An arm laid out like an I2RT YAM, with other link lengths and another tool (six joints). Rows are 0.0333 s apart.
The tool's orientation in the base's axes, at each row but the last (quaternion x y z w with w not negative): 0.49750, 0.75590, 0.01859, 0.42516; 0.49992, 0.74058, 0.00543, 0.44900; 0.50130, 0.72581, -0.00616, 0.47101; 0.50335, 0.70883, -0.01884, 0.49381; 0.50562, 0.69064, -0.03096, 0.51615; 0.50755, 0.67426, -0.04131, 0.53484; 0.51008, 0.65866, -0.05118, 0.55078; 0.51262, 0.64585, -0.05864, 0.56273; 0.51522, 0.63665, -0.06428, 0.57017
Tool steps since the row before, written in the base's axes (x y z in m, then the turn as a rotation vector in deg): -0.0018, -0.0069, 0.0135, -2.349, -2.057, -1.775; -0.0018, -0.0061, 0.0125, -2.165, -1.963, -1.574; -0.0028, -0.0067, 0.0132, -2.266, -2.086, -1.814; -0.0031, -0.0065, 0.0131, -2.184, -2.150, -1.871; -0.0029, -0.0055, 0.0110, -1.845, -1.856, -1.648; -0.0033, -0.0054, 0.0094, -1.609, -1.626, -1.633; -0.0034, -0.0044, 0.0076, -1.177, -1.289, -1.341; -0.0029, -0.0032, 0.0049, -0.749, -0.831, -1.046; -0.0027, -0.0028, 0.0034, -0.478, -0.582, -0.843
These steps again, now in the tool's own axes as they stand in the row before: -0.0135, 0.0013, -0.0071, -0.135, -3.568, 0.391; -0.0126, 0.0013, -0.0060, -0.215, -3.294, 0.353; -0.0138, 0.0007, -0.0060, -0.133, -3.540, 0.477; -0.0139, 0.0007, -0.0054, -0.137, -3.538, 0.596; -0.0120, 0.0005, -0.0040, -0.092, -3.041, 0.557; -0.0109, -0.0004, -0.0030, 0.065, -2.751, 0.574; -0.0091, -0.0008, -0.0025, 0.100, -2.132, 0.539; -0.0062, -0.0012, -0.0016, 0.209, -1.458, 0.419; -0.0048, -0.0015, -0.0011, 0.242, -1.043, 0.362
